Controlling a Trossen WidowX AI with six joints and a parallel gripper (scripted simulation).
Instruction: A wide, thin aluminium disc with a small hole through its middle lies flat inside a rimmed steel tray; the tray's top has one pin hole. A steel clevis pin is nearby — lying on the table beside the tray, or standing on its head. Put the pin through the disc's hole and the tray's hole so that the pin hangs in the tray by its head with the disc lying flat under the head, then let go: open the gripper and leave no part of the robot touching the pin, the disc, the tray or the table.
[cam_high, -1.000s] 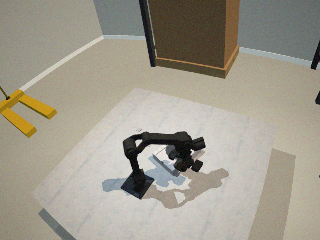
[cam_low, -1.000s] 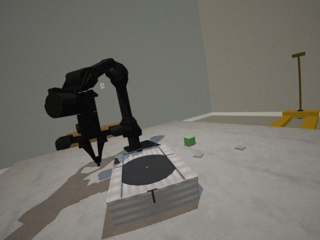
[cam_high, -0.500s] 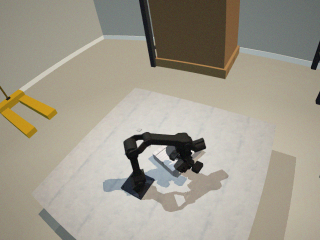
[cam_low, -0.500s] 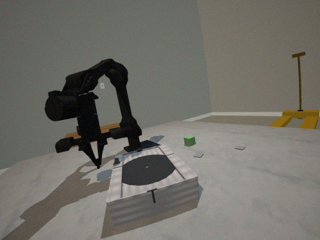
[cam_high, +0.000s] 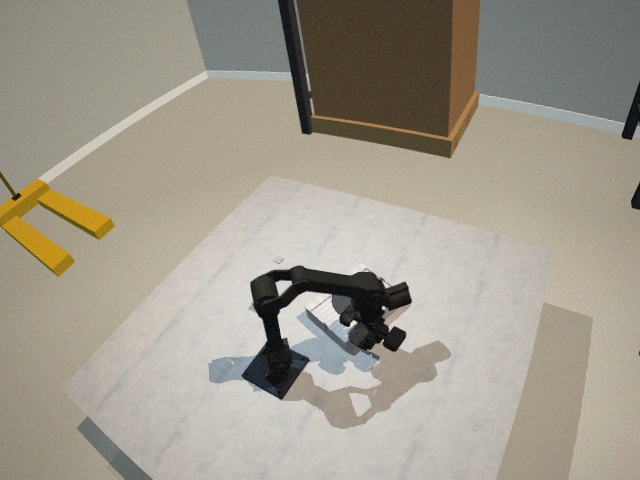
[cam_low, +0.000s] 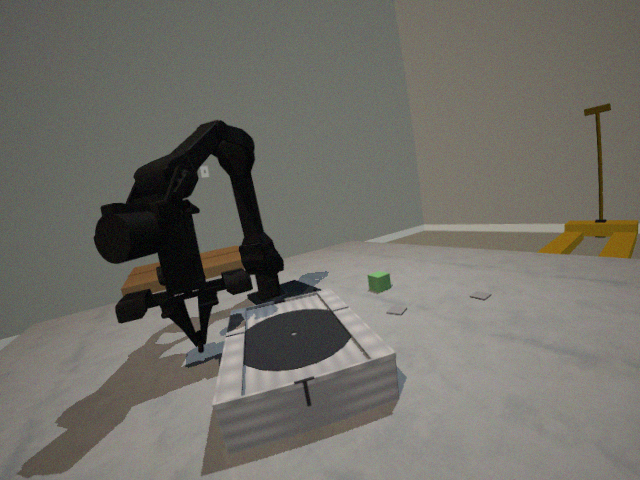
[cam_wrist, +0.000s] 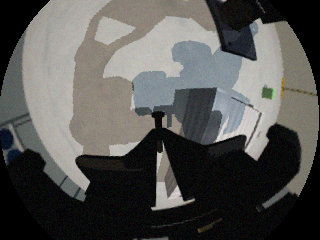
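The wide dark disc lies 130 mm to the left of my gripper tip, 100 mm ahead of it and 20 mm above it. Round my gripper tip: clevis pin: 10 mm above; small green cube: 400 mm to the left, 80 mm behind, 20 mm below; rimmed steel tray: 130 mm to the left, 90 mm ahead, 10 mm above.
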